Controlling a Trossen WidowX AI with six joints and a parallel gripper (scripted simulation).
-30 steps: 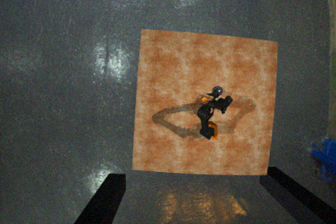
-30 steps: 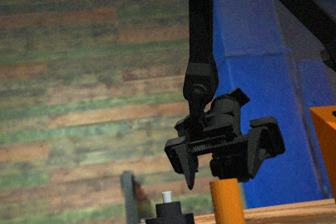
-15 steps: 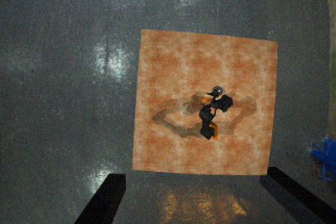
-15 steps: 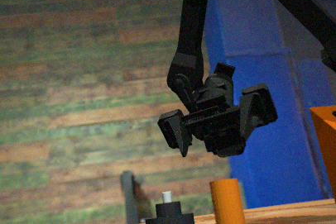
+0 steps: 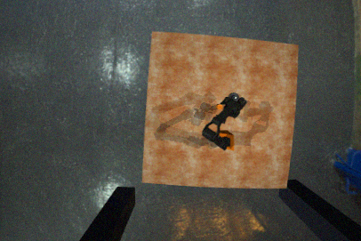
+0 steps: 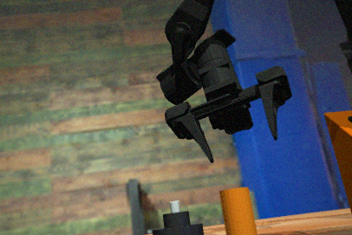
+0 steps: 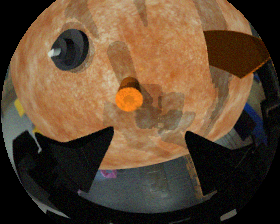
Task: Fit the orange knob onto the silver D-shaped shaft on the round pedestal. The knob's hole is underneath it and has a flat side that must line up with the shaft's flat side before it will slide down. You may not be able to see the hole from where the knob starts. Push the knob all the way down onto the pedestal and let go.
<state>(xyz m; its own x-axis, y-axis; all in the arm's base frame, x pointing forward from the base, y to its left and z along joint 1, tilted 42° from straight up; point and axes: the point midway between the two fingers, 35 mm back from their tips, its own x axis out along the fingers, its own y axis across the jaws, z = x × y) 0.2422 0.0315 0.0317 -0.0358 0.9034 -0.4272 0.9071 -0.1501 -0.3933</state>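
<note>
My gripper tip is now 6 cm above the orange knob, 2 cm to the left of it and 2 cm short of it. The rest, counted from my gripper tip: dark round pedestal (16 cm to the right, 9 cm ahead, 8 cm below).
</note>
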